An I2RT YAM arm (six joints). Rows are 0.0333 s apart.
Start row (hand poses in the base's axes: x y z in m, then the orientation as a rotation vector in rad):
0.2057 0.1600 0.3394 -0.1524 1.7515 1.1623
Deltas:
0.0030 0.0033 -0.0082 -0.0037 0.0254 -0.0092
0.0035 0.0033 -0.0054 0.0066 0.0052 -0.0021
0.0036 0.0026 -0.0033 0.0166 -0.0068 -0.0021
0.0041 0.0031 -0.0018 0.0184 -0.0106 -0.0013
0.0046 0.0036 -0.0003 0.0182 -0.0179 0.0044
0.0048 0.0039 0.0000 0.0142 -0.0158 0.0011
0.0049 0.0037 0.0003 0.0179 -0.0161 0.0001
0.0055 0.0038 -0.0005 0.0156 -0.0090 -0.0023
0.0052 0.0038 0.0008 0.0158 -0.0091 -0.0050
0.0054 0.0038 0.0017 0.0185 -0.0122 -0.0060
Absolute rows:
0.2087 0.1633 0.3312 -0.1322 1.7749 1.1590
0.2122 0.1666 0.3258 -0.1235 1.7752 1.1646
0.2158 0.1692 0.3225 -0.1156 1.7590 1.1759
0.2199 0.1723 0.3207 -0.1095 1.7384 1.1883
0.2245 0.1759 0.3204 -0.1128 1.7122 1.2027
0.2293 0.1798 0.3204 -0.1144 1.6898 1.2116
0.2342 0.1835 0.3207 -0.1130 1.6647 1.2226
0.2397 0.1873 0.3202 -0.1068 1.6468 1.2315
0.2449 0.1911 0.3210 -0.0983 1.6283 1.2383
0.2503 0.1949 0.3227 -0.0892 1.6053 1.2457

